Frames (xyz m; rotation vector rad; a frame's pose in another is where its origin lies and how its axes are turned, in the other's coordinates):
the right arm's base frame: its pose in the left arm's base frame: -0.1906 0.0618 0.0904 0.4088 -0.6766 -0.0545
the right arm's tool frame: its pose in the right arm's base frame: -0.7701 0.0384 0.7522 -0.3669 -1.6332 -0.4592
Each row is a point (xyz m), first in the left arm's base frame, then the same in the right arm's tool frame.
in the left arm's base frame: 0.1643 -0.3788 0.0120
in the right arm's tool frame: -0.9732 0.0253 -1.1104
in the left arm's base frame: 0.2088 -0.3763 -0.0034
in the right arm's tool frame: -1.0148 0.0281 -1.1325
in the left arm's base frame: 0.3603 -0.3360 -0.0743
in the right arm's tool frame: -1.1791 0.0469 -1.1801
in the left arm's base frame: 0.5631 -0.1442 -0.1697
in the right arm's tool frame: -1.4481 0.1652 -1.1552
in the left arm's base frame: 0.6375 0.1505 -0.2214
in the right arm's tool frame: -1.6366 0.3496 -0.9955
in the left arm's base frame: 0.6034 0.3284 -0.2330
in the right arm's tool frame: -1.6830 0.4536 -0.8541
